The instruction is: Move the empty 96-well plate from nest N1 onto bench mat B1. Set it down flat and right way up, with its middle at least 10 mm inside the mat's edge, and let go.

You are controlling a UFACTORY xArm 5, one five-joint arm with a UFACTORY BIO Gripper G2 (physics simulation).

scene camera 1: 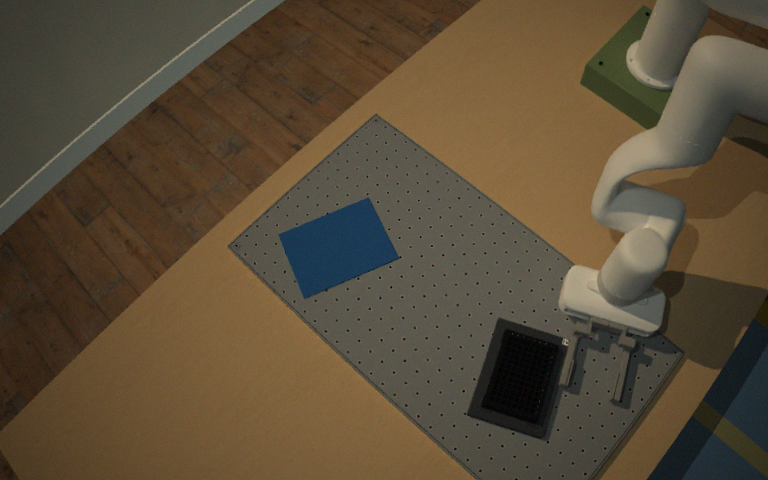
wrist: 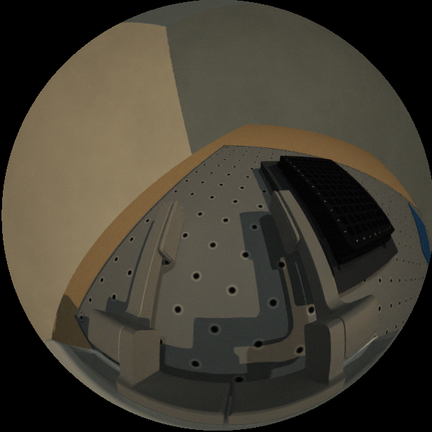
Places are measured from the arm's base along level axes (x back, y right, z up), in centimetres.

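Pixels of known places: hand, tool point: (scene camera 1: pixel 591 380); arm's base, link origin: (scene camera 1: pixel 655 65).
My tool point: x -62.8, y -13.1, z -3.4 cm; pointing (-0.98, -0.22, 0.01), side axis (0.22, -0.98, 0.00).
Observation:
For each thing: its middle in the pictures, then the offset to it from my tool point. "spot": a spot on its surface instead. Level surfaces: height alone.
- black 96-well plate, body centre: (scene camera 1: pixel 520 375) dx -4.8, dy +10.2, dz +0.4 cm
- dark grey nest N1, surface spot: (scene camera 1: pixel 509 422) spot: dx -11.9, dy +8.2, dz -0.3 cm
- Blue bench mat B1, surface height: dz -1.3 cm
- grey perforated board, surface height: dz -1.5 cm
- tan table, surface height: dz -2.8 cm
The black 96-well plate (scene camera 1: pixel 521 376) (wrist: pixel 350 205) sits right way up in the dark grey nest N1 (scene camera 1: pixel 509 422) (wrist: pixel 365 267). Blue bench mat B1 (scene camera 1: pixel 339 247) lies flat and bare to the upper left in the scene view; a sliver of the mat (wrist: pixel 421 235) shows at the right edge of the wrist view. My gripper (scene camera 1: pixel 590 392) (wrist: pixel 228 220) is beside the nest, on its right in the scene view. It is shut to its narrowest, with a gap between its fingers and nothing held. One finger runs close along the nest's right side; whether they touch is unclear.
The grey perforated board (scene camera 1: pixel 441 294) (wrist: pixel 212 260) lies under the mat and nest on the tan table (scene camera 1: pixel 226 362). The arm's green base block (scene camera 1: pixel 614 70) is at the upper right. The board's right corner lies near the gripper.

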